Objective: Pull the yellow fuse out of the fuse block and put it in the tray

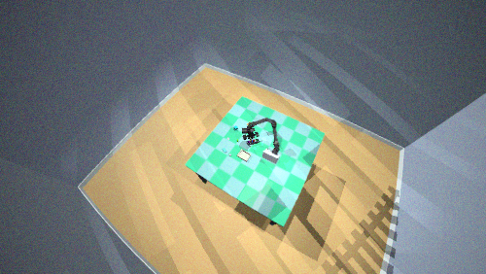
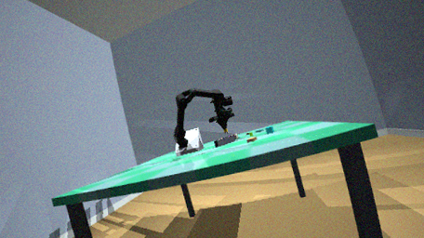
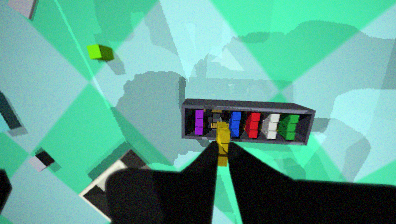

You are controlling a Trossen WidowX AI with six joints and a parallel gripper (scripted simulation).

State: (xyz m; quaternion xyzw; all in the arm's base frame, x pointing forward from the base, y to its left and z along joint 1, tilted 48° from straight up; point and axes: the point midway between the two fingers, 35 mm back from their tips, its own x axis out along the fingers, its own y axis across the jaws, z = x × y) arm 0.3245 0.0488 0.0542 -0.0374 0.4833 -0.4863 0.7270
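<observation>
Right now the tray is 20 mm behind my gripper tip, 190 mm to the left of it and 90 mm below it. Also, from my gripper tip: yellow fuse (10 mm below); then purple fuse (10 mm ahead, 20 mm to the left, 70 mm below); then blue fuse (10 mm behind, 10 mm to the right, 70 mm below).
</observation>
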